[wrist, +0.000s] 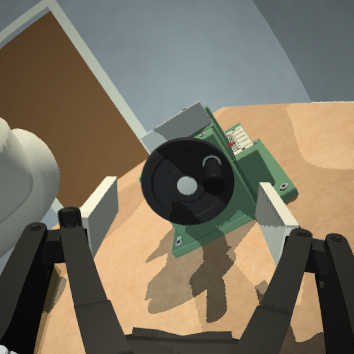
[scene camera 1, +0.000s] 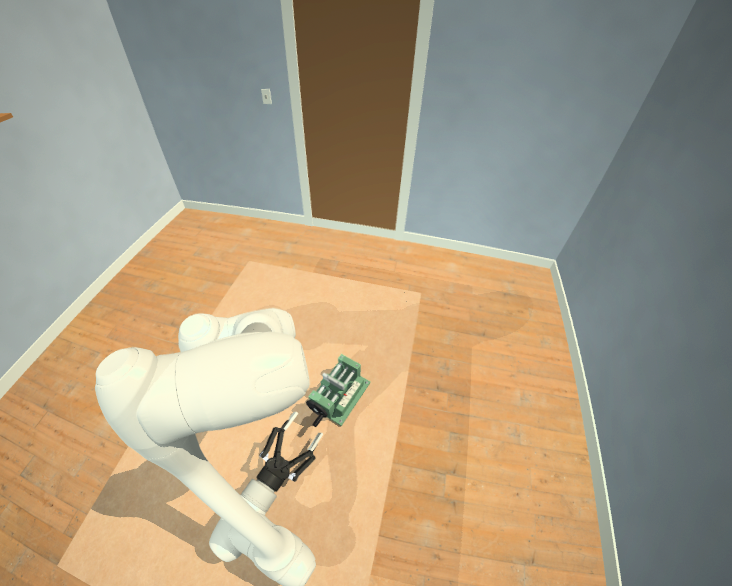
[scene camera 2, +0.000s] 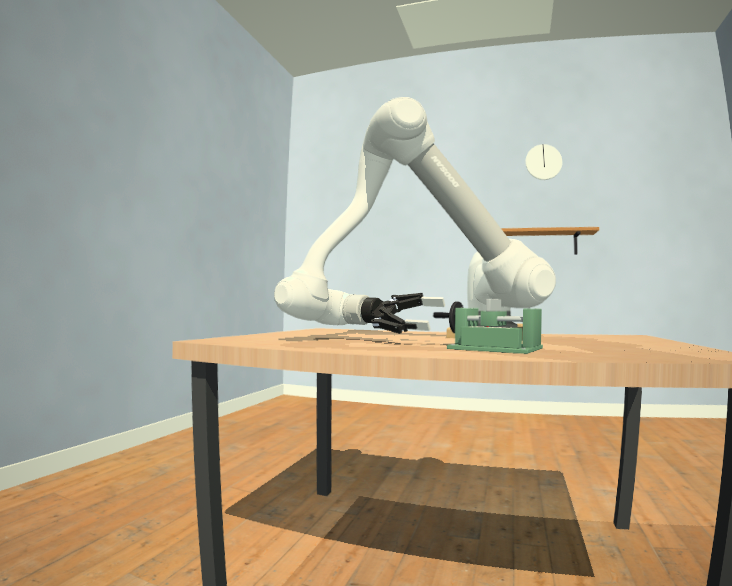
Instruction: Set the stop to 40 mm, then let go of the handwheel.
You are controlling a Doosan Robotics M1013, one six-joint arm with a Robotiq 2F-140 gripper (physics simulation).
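Places are measured from the arm's base along level axes (x ahead, y left, z up), in centimetres.
Where they show: gripper, fingertip midpoint: [wrist: 187,196] [scene camera 1: 308,423] [scene camera 2: 436,313].
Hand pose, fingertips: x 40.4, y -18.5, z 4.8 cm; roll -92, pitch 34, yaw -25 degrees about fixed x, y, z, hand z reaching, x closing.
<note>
Each offset is from my fingertips to the top centre of the thing. "*": to the spot under its first point.
The green stop device [scene camera 1: 364,386] [scene camera 2: 493,337] [wrist: 260,161] stands on the table. Its black handwheel @[* dz +3.2, dx +1.8, dy +5.0 cm] [scene camera 1: 315,405] [scene camera 2: 456,317] [wrist: 167,162] faces my gripper, with the crank handle @[dz +0.7, dx +3.0, dy +1.5 cm] [scene camera 2: 440,315] [wrist: 214,177] jutting toward me, right of the hub in the wrist view. The stop's grey crossbar @[dz +4.0, dx +6.7, dy +14.3 cm] [scene camera 1: 334,381] [scene camera 2: 493,303] [wrist: 185,123] sits partway along the rods. A white scale @[* dz -3.0, dx +11.9, dy +12.6 cm] [scene camera 1: 349,394] [wrist: 242,139] has a red mark @[* dz -2.8, dx +10.4, dy +12.1 cm] [wrist: 231,144]; its numbers are unreadable. My gripper [scene camera 1: 306,425] [scene camera 2: 435,314] [wrist: 187,196] is open, roughly level, its fingertips just short of the wheel, with nothing between them.
The table [scene camera 1: 390,323] [scene camera 2: 256,352] carries the device and the arm. The arm's large white link [scene camera 1: 238,384] hangs left of the device in scene camera 1, and a white part of the arm [wrist: 25,175] shows at the wrist view's left edge.
</note>
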